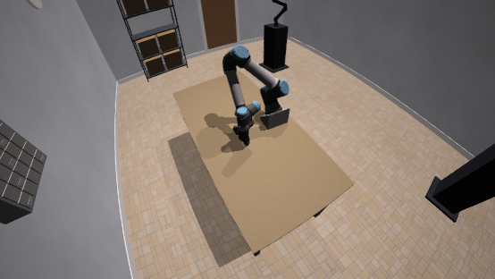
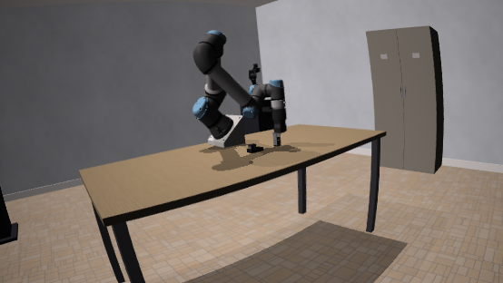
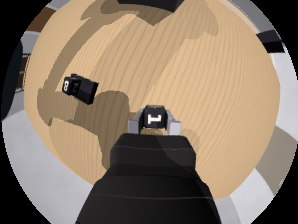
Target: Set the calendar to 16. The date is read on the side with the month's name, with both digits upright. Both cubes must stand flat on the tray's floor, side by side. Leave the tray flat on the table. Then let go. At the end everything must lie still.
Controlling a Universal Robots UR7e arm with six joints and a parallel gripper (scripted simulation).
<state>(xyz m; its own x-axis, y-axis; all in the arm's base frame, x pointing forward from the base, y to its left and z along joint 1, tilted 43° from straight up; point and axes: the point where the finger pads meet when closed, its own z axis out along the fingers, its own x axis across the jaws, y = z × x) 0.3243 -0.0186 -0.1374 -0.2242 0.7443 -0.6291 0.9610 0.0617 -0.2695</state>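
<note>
The black date cube lies 10 mm below my hand. Round my hand: dark calendar tray 160 mm to the right, 20 mm below, 10 mm behind.
</note>
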